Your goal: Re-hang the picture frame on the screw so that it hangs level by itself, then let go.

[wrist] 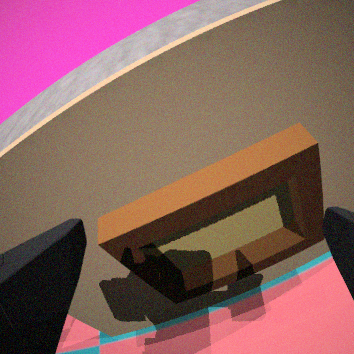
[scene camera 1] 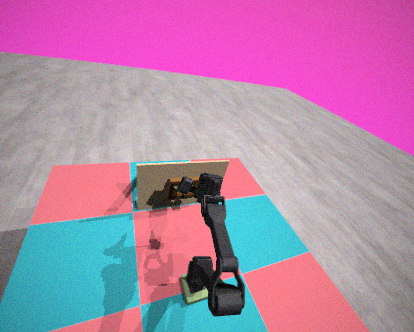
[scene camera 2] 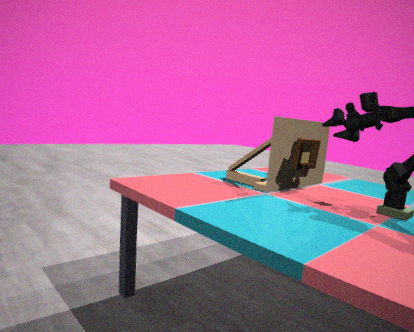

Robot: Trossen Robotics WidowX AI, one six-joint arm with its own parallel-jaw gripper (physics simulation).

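Where they show: gripper, fingertip midpoint: [wrist: 208,226] [scene camera 1: 193,182] [scene camera 2: 327,130]; arm's base, origin of the base link: [scene camera 1: 195,282] [scene camera 2: 394,206].
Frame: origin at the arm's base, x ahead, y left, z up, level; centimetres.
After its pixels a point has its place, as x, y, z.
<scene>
The brown picture frame [scene camera 1: 173,188] @[39.4, 0.0, 14.6] [scene camera 2: 315,155] @[39.1, -12.4, 12.2] [wrist: 210,180] @[39.9, -7.0, 19.3] with a yellowish centre is against the front face of the upright tan board [scene camera 1: 150,175] @[43.4, 10.6, 21.2] [scene camera 2: 285,132] @[43.3, 9.2, 21.5] [wrist: 175,125] @[42.5, -6.7, 22.6], above the table top. A small tilt cannot be judged; the wrist view is itself rolled. The screw does not show. My gripper [scene camera 2: 330,129] @[32.3, -6.4, 24.1] [wrist: 208,226] @[32.3, -6.4, 24.1] is open and empty, in front of the board and higher than the frame in scene camera 2. In the wrist view its fingers appear on either side of the frame, apart from it. In scene camera 1 the arm partly hides the frame.
The board stands on the pink and blue checkered table [scene camera 1: 80,192] @[62.2, 44.1, -2.5] [scene camera 2: 150,187] @[69.5, 54.2, -2.5], with a slanted brace [scene camera 2: 250,154] @[57.5, 11.8, 10.5] behind it. The arm's shadow falls on the board's lower part and the frame. The arm's base stands on a green plate [scene camera 1: 194,296] @[-4.4, 2.2, 0.1] [scene camera 2: 395,213] @[-1.8, 5.1, -1.1].
</scene>
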